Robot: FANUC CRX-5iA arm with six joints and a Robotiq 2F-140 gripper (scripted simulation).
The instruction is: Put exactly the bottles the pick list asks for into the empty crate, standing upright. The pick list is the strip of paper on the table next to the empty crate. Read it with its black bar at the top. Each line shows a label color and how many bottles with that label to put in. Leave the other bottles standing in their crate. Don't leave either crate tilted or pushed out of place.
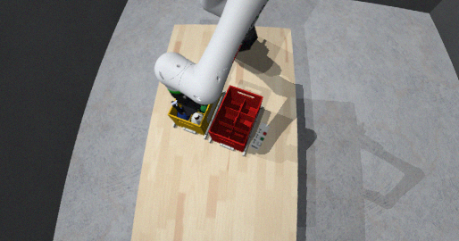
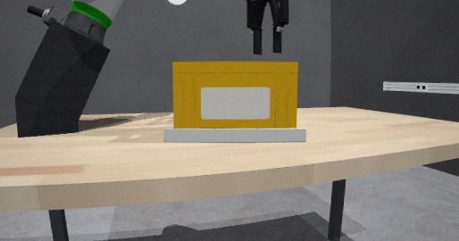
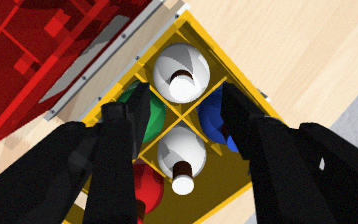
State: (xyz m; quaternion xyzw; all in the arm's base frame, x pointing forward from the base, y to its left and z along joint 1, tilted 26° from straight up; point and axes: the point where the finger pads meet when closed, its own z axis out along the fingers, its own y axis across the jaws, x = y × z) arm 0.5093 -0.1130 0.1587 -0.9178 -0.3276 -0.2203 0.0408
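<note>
Now: hand 90 mm past the green bottle and 150 mm above it. From my hand the other things lie so: yellow crate: 90 mm behind, 40 mm to the right, 150 mm below; blue bottle: 10 mm behind, 90 mm to the right, 150 mm below; red bottle: 180 mm behind, 80 mm to the right, 150 mm below.
</note>
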